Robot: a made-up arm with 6 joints.
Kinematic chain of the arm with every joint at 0, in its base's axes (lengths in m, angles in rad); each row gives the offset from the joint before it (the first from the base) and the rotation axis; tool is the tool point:
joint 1: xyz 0 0 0.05 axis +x
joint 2: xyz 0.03 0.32 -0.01 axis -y
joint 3: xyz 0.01 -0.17 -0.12 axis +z
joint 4: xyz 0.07 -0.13 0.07 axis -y
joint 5: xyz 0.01 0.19 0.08 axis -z
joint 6: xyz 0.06 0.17 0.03 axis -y
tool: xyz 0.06 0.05 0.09
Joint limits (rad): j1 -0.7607..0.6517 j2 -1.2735..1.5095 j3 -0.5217..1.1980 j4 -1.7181..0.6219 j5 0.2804..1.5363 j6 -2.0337..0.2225
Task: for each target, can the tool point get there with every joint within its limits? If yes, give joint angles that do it. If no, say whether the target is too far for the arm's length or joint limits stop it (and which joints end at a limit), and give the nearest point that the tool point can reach.
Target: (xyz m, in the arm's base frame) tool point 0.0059 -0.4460 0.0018
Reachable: no: joint limits stop it (at a limit: joint 1, joint 2, joint 3, joint 5) | nearest point 0.0150 -0.2774 -0.0944 | short by 0.194 m
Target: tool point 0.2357 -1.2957 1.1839
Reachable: no: too far | nearest point 0.1152 -0.1892 0.4065 | short by 1.358 m
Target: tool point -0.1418 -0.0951 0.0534
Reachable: no: joint limits stop it (at a limit: joint 1, joint 2, joint 3, joint 4, joint 5) | nearest point -0.1508 -0.1002 0.1313 | short by 0.079 m
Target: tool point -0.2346 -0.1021 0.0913
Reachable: no: joint limits stop it (at a limit: joint 1, joint 2, joint 3, joint 4, joint 5) | nearest point -0.1855 -0.0726 0.1373 | short by 0.074 m
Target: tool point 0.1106 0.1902 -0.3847
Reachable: yes | joints -0.2822 -0.5337 0.6034 -1.1988 1.1741 -0.8709
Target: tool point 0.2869 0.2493 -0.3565
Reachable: yes | joints -0.5568 -0.0767 0.3468 -1.0094 0.5278 -0.5247
